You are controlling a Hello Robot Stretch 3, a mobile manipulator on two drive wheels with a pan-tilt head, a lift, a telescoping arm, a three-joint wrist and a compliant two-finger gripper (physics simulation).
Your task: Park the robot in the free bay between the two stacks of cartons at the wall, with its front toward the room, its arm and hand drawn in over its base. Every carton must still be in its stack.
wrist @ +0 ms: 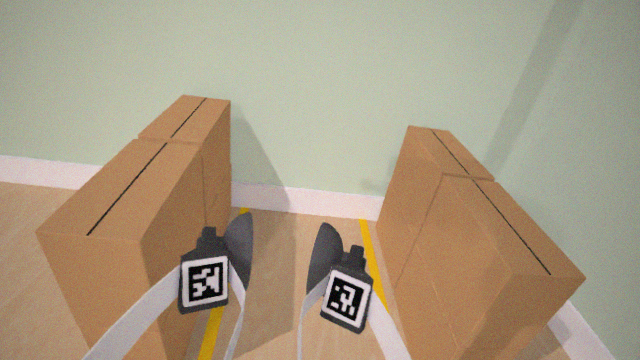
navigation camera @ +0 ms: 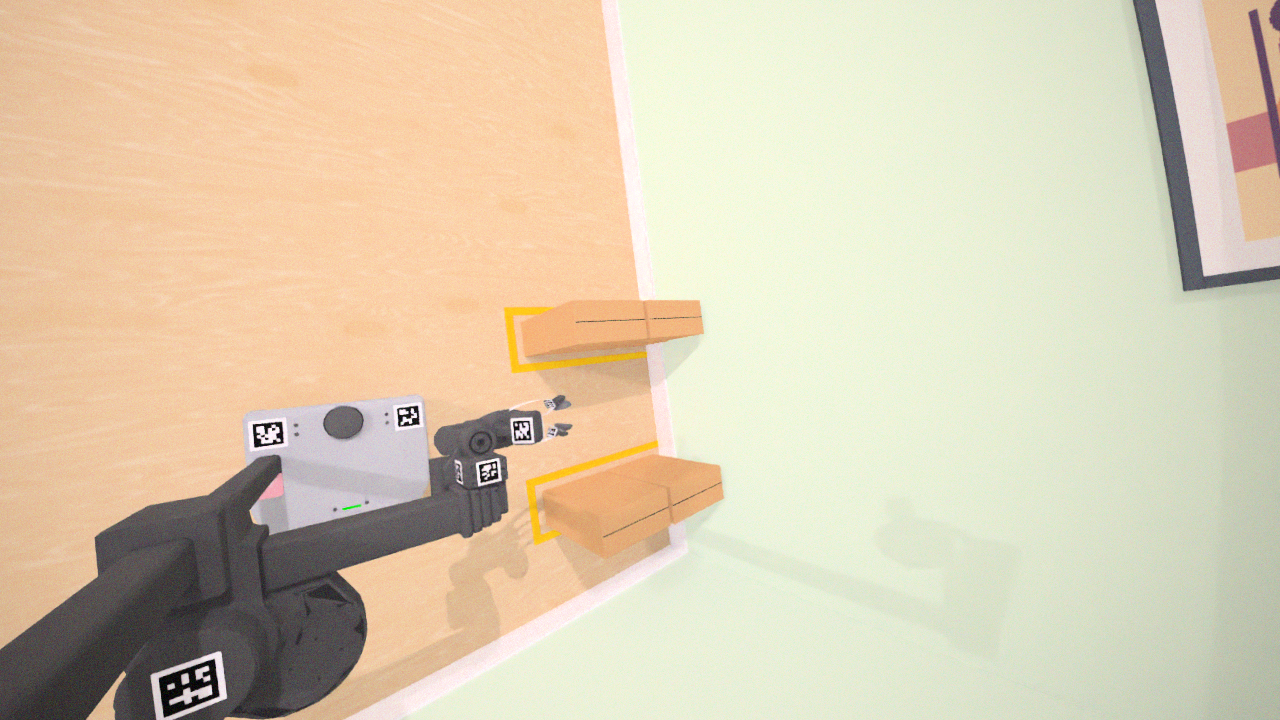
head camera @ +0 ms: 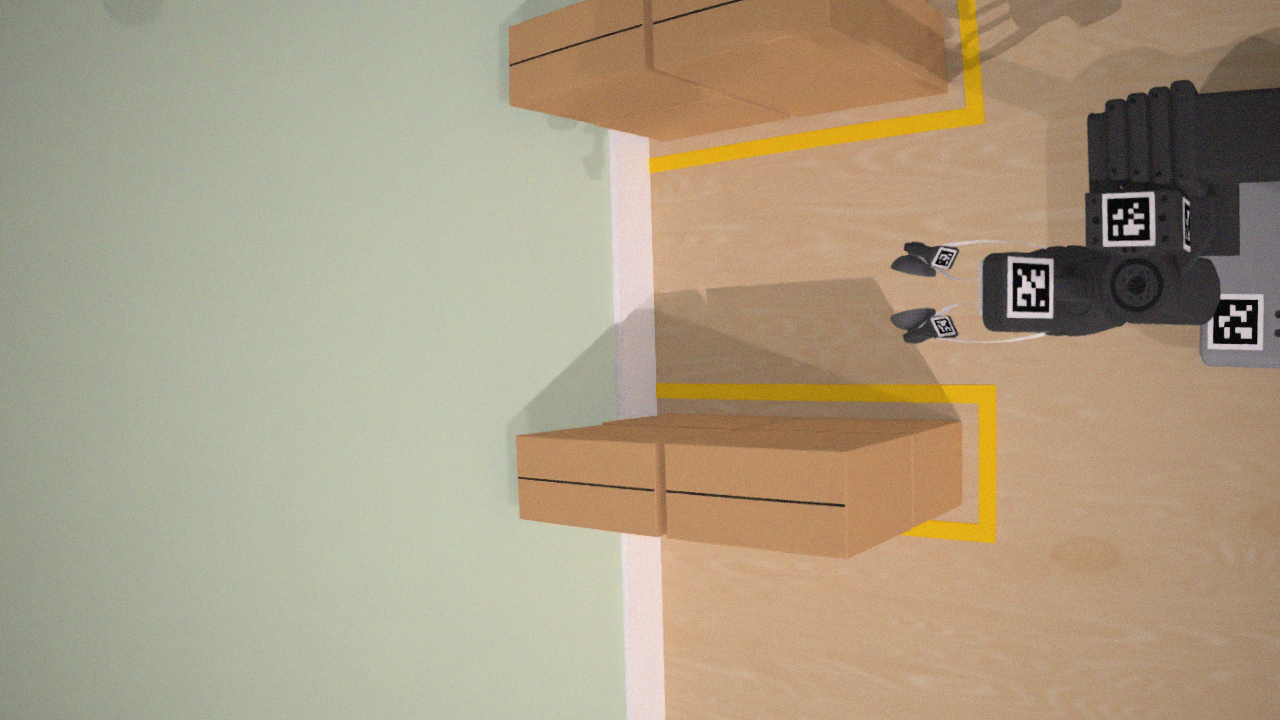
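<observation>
One carton stack (head camera: 760,483) (navigation camera: 608,324) (wrist: 175,190) and the other carton stack (head camera: 733,71) (navigation camera: 626,501) (wrist: 450,240) stand upright at the wall, each in a yellow floor outline. The bay (head camera: 760,223) (navigation camera: 617,411) lies between them, partly in shadow. The grey robot base (head camera: 1257,259) (navigation camera: 375,456) is outside the bay. The dark arm (head camera: 1239,134) (navigation camera: 366,528) crosses above the base, with its wrist past the base's edge. My gripper (head camera: 913,292) (navigation camera: 563,417) (wrist: 284,242) is open and empty, pointing toward the wall, apart from both stacks.
The green wall (head camera: 313,358) (navigation camera: 850,268) (wrist: 320,75) has a white skirting board (head camera: 635,358) (navigation camera: 629,134) (wrist: 320,200). A second wall meets it in a corner beside the lower stack in the navigation view. A framed picture (navigation camera: 1168,161) hangs on the wall.
</observation>
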